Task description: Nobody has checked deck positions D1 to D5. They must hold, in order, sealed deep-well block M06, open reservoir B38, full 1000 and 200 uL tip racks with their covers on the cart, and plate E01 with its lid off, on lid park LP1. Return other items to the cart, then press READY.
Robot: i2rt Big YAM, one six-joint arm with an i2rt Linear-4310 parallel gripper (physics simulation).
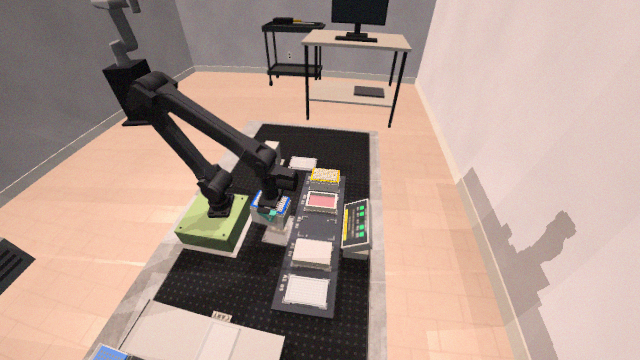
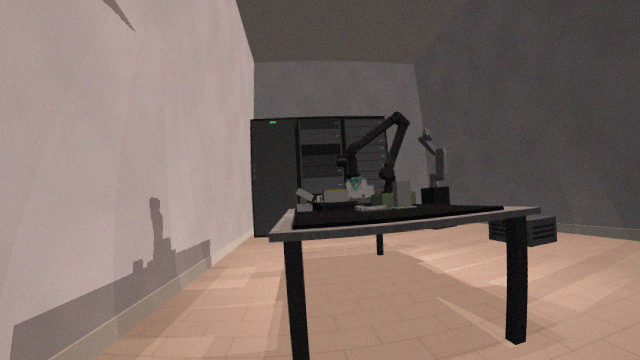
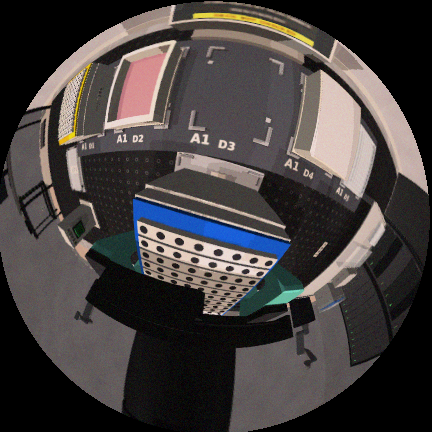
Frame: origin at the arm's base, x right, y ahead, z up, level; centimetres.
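Seen in the pictures: gripper, fingertip midpoint: (image 1: 274,212) (image 2: 354,190); arm's base, link origin: (image 1: 222,206) (image 2: 391,193).
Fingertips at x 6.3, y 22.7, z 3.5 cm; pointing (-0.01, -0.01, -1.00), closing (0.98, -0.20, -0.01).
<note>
Pixels of each thing's top centre, then the offset from my fingertips to it. "spot": a spot on its surface instead.
- blue-rimmed tip rack, top centre: (image 3: 189,303) (image 1: 269,199) (image 2: 355,179) dx -0.2, dy -0.9, dz +6.9 cm
- yellow-rimmed tip rack, top centre: (image 1: 325,174) (image 2: 334,189) dx -21.0, dy +20.8, dz +0.2 cm
- open reservoir with pink contents, top centre: (image 3: 132,79) (image 1: 321,199) dx -8.8, dy +18.7, dz -3.1 cm
- Position D3, surface spot: (image 3: 230,95) (image 1: 313,226) spot: dx +2.4, dy +15.1, dz -6.3 cm
- block with a pale flat top, top centre: (image 3: 341,124) (image 1: 312,250) dx +15.6, dy +14.4, dz -2.1 cm
- white plate, surface spot: (image 3: 364,160) (image 1: 308,289) spot: dx +27.9, dy +12.8, dz -4.9 cm
- white flat item, top centre: (image 3: 72,170) (image 1: 302,162) dx -41.3, dy +10.1, dz -9.2 cm
- button panel, surface spot: (image 1: 356,223) spot: dx +6.7, dy +30.5, dz +0.7 cm
- cart, surface spot: (image 1: 170,332) spot: dx +40.3, dy -27.1, dz -5.0 cm
My gripper (image 1: 270,208) (image 2: 355,184) (image 3: 203,234) is shut on a blue-rimmed tip rack (image 1: 283,204) (image 3: 210,229), its teal fingers on opposite sides. The uncovered rack is held above the mat, beside the deck (image 1: 302,305) (image 3: 175,142). D1 holds a yellow-rimmed tip rack (image 1: 325,175) (image 3: 72,105). D2 holds an open reservoir with pink contents (image 1: 322,201) (image 3: 142,87). Position D3 (image 1: 317,228) (image 3: 230,95) shows bare corner brackets. D4 holds a block with a pale flat top (image 1: 312,251) (image 3: 336,125). D5 holds a white plate (image 1: 307,291) (image 3: 364,160). Item codes are unreadable.
A pale low stand (image 1: 274,236) (image 3: 220,171) lies near the held rack. A white flat item (image 1: 303,163) (image 3: 75,170) lies beyond it. The button panel (image 1: 356,223) stands across the deck. The cart (image 1: 170,332) is at the near end; the green arm base (image 1: 205,225) is alongside.
</note>
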